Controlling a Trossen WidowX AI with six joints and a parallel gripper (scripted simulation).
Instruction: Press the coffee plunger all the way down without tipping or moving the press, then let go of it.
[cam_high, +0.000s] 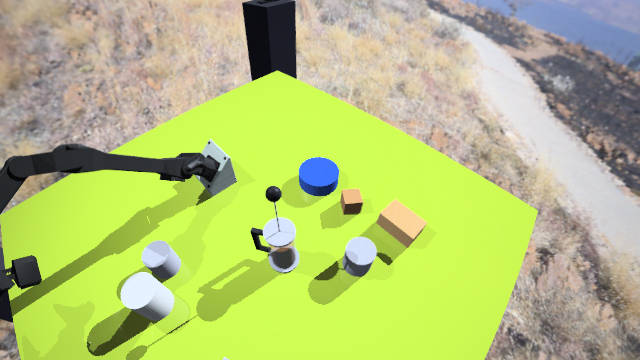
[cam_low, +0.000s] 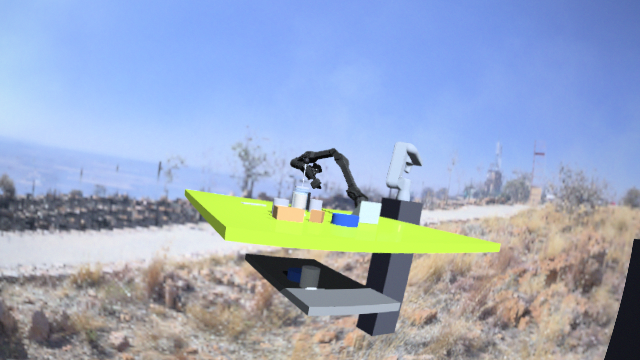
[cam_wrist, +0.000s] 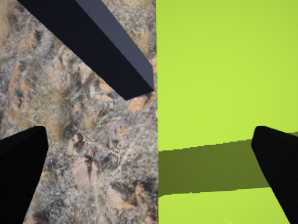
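My gripper tip is 53 cm to the right of the coffee press, 36 cm short of it and 3 cm above it. Round my gripper tip: orange box (81 cm to the left, 56 cm ahead, 13 cm below); orange cube (78 cm to the left, 41 cm ahead, 13 cm below).
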